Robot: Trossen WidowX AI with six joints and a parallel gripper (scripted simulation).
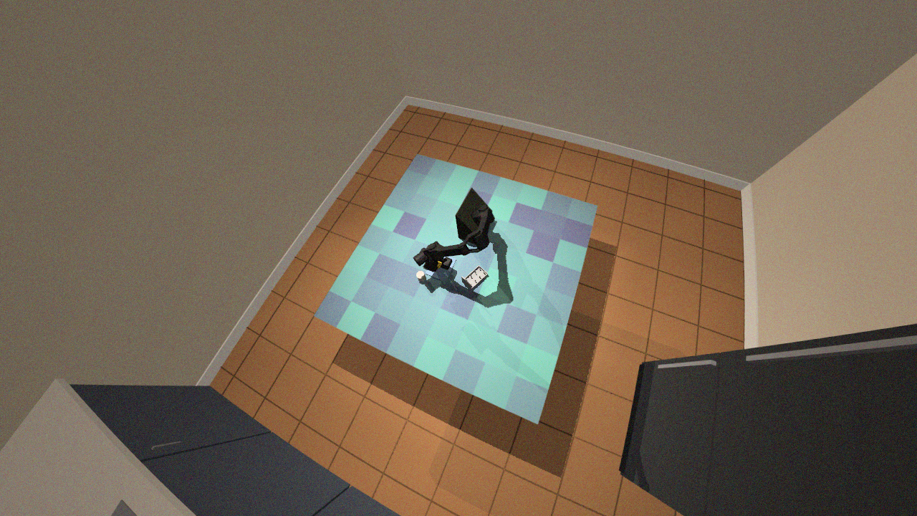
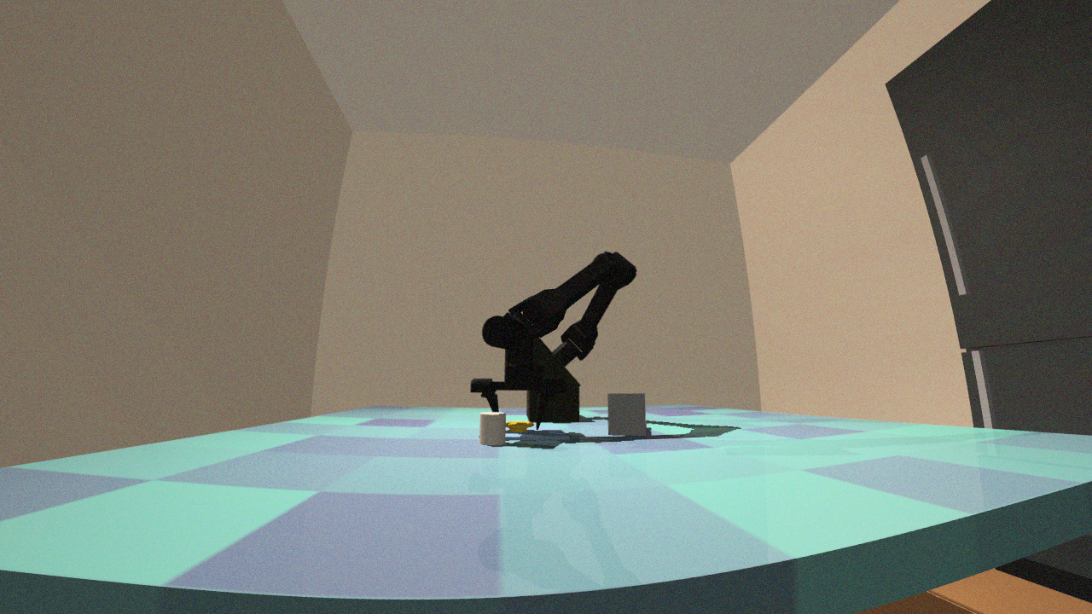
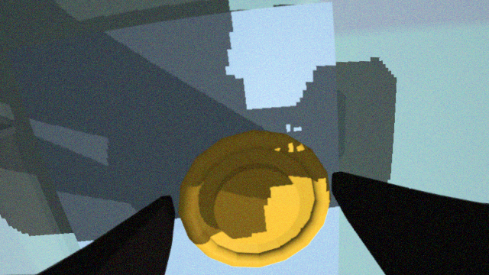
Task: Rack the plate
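Now: the light blue mat 2 cm to the left of my gripper tip and 1 cm below it. Also, from my gripper tip: white cylinder 11 cm ahead, 3 cm to the right, 2 cm above; then blue spoon 12 cm behind, 2 cm to the right; then yellow plate 1 cm above.
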